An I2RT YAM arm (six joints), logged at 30 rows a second.
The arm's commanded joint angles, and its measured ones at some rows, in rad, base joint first. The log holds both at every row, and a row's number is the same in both.
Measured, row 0: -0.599 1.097 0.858 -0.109 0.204 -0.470
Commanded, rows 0 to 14: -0.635 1.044 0.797 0.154 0.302 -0.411; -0.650 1.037 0.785 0.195 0.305 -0.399; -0.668 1.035 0.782 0.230 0.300 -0.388; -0.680 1.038 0.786 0.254 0.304 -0.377; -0.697 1.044 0.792 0.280 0.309 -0.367; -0.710 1.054 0.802 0.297 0.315 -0.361; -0.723 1.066 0.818 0.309 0.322 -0.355; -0.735 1.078 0.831 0.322 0.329 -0.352; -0.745 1.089 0.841 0.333 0.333 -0.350; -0.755 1.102 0.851 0.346 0.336 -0.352; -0.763 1.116 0.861 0.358 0.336 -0.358; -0.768 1.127 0.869 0.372 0.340 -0.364; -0.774 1.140 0.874 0.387 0.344 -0.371; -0.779 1.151 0.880 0.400 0.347 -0.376; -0.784 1.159 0.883 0.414 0.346 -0.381
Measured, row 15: -0.772 1.140 0.848 0.307 0.323 -0.386
